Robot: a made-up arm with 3 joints.
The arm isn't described. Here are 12 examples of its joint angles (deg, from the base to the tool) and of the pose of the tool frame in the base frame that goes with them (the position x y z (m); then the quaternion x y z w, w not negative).
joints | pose
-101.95 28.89 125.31 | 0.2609 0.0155 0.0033 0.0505 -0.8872 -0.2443 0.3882
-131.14 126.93 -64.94 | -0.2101 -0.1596 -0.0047 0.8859 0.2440 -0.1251 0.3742
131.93 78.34 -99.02 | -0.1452 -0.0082 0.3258 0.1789 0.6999 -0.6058 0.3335
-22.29 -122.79 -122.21 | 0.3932 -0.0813 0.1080 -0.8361 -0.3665 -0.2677 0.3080
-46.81 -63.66 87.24 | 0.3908 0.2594 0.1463 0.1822 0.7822 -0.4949 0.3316
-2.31 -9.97 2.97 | 0.0596 0.1460 0.2245 0.0005 0.0459 -0.0869 0.9952
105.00 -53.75 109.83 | -0.3506 0.2082 0.3925 0.4313 0.0376 0.1353 0.8912
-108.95 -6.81 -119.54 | -0.0459 0.0979 -0.1475 -0.0542 -0.0921 0.0244 0.9940
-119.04 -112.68 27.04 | -0.1687 0.2255 -0.3199 -0.5987 0.5302 -0.5782 0.1617
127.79 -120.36 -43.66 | -0.2739 0.0768 0.5956 0.5813 -0.4959 -0.6441 0.0371
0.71 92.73 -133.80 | 0.1977 0.0069 0.2978 0.6639 -0.6364 0.2881 0.2668
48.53 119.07 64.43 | 0.0808 -0.3137 0.5896 -0.7186 0.0701 0.4760 0.5021
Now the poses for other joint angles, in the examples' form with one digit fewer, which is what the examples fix.
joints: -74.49 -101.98 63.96
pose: 0.323 0.248 -0.216 -0.071 0.589 -0.774 0.223
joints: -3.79 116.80 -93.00
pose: 0.227 -0.089 0.180 0.637 -0.368 0.566 0.373
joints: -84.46 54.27 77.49
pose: 0.240 -0.162 0.148 0.028 0.879 0.455 0.140
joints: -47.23 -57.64 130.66
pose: 0.442 0.160 0.145 0.321 0.876 -0.360 0.016
